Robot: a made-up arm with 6 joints.
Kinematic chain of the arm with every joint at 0, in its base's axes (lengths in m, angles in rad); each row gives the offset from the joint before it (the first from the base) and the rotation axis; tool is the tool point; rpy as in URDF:
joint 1: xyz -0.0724 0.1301 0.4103 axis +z
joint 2: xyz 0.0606 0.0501 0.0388 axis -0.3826 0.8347 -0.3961
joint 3: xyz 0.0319 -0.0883 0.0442 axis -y
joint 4: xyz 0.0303 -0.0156 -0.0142 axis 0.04 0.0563 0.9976
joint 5: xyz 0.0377 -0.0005 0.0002 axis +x
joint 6: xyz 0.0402 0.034 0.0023 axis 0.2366 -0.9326 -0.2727
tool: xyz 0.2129 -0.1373 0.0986 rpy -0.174 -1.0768 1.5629
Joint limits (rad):
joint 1: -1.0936..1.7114
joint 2: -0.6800..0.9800
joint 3: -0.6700..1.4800
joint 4: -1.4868..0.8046
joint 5: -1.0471..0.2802
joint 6: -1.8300..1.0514
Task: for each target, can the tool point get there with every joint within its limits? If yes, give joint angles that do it. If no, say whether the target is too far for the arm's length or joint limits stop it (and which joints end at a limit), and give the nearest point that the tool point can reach.
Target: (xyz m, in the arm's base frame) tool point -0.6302 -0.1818 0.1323
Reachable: no: too far | nearest point -0.3578 -0.0827 0.3016 | short by 0.336 m
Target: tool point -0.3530 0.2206 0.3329
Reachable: no: joint limits stop it (at a limit: joint 1, joint 2, joint 3) | nearest point -0.3194 0.1847 0.3487 | short by 0.052 m
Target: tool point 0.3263 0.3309 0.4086
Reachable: yes | joints 0.9318 -0.2699 0.2740 -0.5336 -0.1888 -1.5262
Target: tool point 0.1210 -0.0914 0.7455
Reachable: yes | joints -0.8481 0.6170 0.8716 0.4491 -0.2788 0.4419
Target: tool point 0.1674 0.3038 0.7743
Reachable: yes | joints 1.4571 0.1978 0.8294 -0.5527 -0.5522 -0.0159
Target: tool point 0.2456 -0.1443 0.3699
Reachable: yes | joints -0.4065 0.4023 -0.4932 0.0537 -0.6132 0.0731
